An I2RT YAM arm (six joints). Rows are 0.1 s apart.
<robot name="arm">
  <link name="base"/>
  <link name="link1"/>
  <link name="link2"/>
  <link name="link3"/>
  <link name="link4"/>
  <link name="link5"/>
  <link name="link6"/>
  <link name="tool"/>
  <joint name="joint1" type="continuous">
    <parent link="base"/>
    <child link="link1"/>
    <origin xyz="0 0 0.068"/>
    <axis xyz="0 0 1"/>
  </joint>
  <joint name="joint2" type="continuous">
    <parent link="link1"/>
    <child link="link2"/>
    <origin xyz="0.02 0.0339 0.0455"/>
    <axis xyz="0 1 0"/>
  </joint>
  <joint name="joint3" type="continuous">
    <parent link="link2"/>
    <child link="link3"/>
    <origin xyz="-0.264 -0.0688 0"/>
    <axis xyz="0 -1 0"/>
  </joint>
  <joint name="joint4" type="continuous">
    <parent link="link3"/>
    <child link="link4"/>
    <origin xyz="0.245 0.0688 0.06"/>
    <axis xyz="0 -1 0"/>
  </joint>
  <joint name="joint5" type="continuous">
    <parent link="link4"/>
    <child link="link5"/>
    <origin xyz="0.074 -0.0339 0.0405"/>
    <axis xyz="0 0 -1"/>
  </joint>
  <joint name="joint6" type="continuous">
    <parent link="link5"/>
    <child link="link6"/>
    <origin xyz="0.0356 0 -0.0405"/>
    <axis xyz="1 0 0"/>
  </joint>
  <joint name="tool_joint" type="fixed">
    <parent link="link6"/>
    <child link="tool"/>
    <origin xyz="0 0 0" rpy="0 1.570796 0"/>
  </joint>
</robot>
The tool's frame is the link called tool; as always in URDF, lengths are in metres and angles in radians. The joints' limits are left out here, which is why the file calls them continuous.
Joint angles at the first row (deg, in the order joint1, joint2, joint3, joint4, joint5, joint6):
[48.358 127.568 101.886 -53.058 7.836 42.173]
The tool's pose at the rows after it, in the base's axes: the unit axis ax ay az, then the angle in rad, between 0 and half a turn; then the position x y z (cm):
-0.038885, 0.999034, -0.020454, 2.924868, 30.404, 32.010, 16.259
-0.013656, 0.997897, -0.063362, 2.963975, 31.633, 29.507, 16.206
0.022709, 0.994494, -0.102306, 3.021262, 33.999, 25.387, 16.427
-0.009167, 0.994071, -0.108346, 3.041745, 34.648, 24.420, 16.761
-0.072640, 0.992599, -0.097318, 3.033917, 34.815, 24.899, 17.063
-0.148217, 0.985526, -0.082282, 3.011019, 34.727, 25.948, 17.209
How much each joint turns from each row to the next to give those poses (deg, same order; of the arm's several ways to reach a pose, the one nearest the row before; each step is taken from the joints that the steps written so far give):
[-1.049 -0.001 0.021 -4.087 2.579 0.022]
[-3.300 0.001 0.002 -4.700 1.836 -0.022]
[-6.142 -0.001 0.478 -5.070 1.202 -1.443]
[-1.573 0.001 0.767 -1.333 -0.022 -5.179]
[0.328 0.000 0.743 1.136 -0.699 -7.213]
[1.114 0.000 0.351 2.404 -0.853 -7.913]

